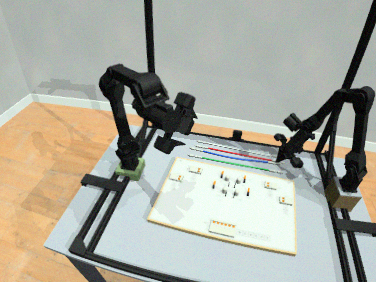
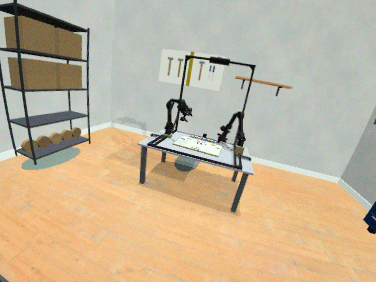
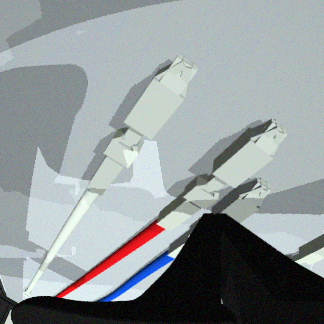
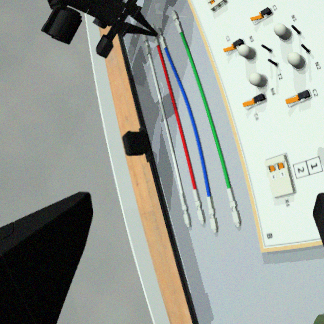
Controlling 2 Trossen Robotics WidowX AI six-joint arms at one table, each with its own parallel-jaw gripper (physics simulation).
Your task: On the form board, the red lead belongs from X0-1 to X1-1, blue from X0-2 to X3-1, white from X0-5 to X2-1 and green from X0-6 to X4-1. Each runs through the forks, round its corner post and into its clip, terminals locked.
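Places are measured from the left arm's base along level axes (x ahead, y left, z up), in millimetres.
Pixels of known places: left gripper, fingertip midpoint: [image 1: 276, 162] [image 2: 217, 142] [image 3: 212, 223] [image 4: 156, 34]; right gripper, fingertip midpoint: [image 1: 190, 131] [image 2: 189, 119] [image 4: 209, 205]; left arm's base at its link origin: [image 1: 347, 186] [image 2: 240, 145]; right arm's base at its link origin: [image 1: 129, 164] [image 2: 167, 133].
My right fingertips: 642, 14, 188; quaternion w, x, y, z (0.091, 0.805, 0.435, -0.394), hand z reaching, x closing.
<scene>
For each thing: its middle in the pictures, then the offset to it from my right fingertips, as dx, dy, dz. "spot": a spot on its surface instead.
- form board at the middle of its body: [image 4: 313, 39] [image 1: 228, 201] [image 2: 198, 145] -164, +46, -279
- long connector block at a spot on its surface: [image 1: 222, 228] spot: -146, +182, -261
Four leads lie side by side on the grey table behind the form board [image 1: 187, 201] [image 4: 289, 135] [image 2: 212, 152]: white [image 1: 234, 147] [image 4: 167, 128] [image 3: 154, 103], red [image 1: 231, 152] [image 4: 177, 119] [image 3: 122, 252], blue [image 1: 234, 158] [image 4: 191, 119] [image 3: 141, 276] and green [image 1: 234, 164] [image 4: 207, 109]. My left gripper [image 1: 278, 160] [image 3: 212, 223] [image 4: 156, 34] [image 2: 220, 139] is shut, its tip down at the right ends of the leads, over the blue lead just behind its terminal. I see nothing held between its fingers. My right gripper [image 1: 168, 144] [image 2: 184, 118] is open and empty, high above the leads' left ends.
The board carries a long connector block [image 1: 222, 228] at its front edge, small two-way blocks [image 1: 271, 185] [image 4: 279, 180], round corner posts [image 1: 239, 179] [image 4: 284, 32] and orange clips. Black frame rails [image 1: 103, 207] run around the table. A shelf rack [image 2: 88, 84] stands far off.
</scene>
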